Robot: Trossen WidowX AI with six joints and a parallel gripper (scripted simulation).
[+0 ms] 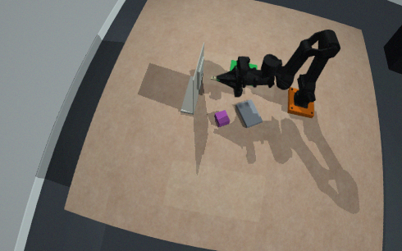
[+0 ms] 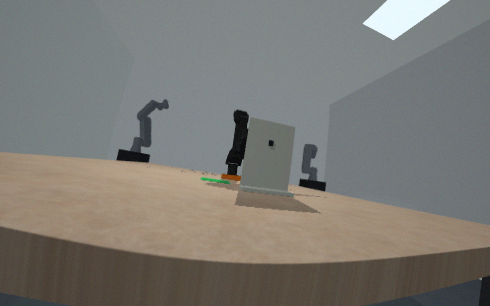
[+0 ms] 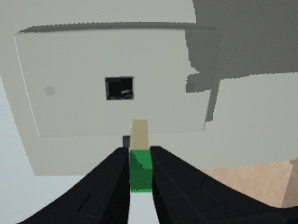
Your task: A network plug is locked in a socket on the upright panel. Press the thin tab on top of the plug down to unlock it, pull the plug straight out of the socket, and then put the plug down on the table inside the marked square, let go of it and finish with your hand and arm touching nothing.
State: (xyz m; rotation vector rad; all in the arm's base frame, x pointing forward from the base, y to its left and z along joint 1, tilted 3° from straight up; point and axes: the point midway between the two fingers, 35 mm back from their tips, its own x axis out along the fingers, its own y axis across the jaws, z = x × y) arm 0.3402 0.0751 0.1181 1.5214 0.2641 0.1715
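The green square is 170 mm to the right of my gripper tip, 160 mm below it and 100 mm behind it. From my gripper tip the other things lie so: panel (70 mm ahead, 50 mm below); network plug (right at my gripper tip); grey block (150 mm below, 150 mm behind, 30 mm to the left).
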